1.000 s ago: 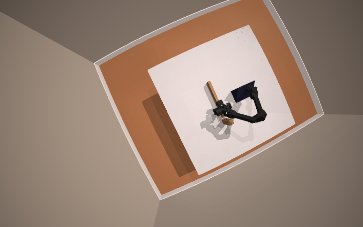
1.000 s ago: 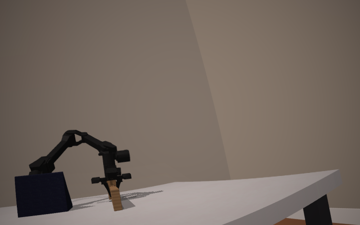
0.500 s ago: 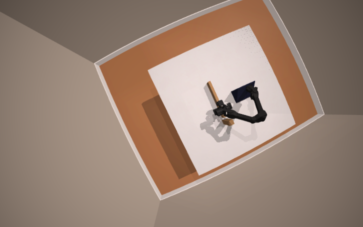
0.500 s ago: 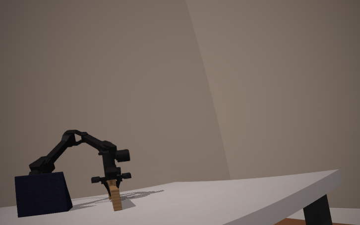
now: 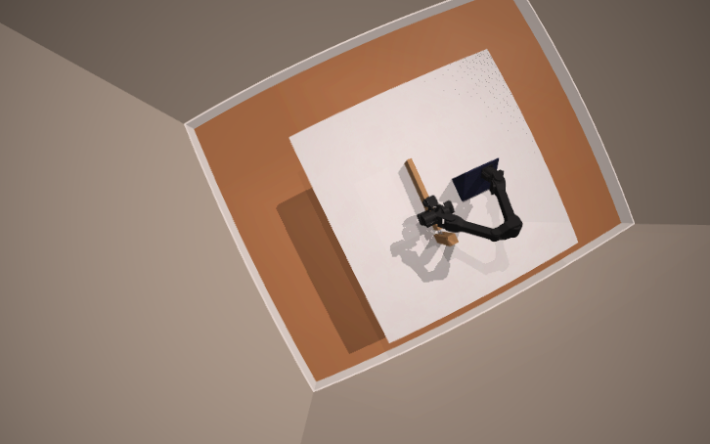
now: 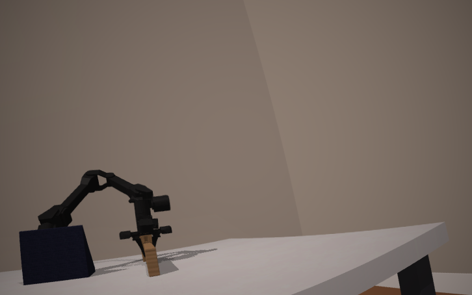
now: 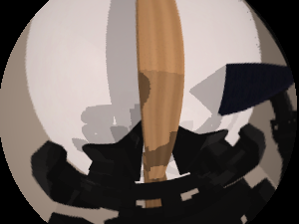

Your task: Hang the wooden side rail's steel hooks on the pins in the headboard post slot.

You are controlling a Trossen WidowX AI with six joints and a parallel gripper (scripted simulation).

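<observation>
The headboard post is 140 mm to the left of my gripper tip and 60 mm above it.
</observation>
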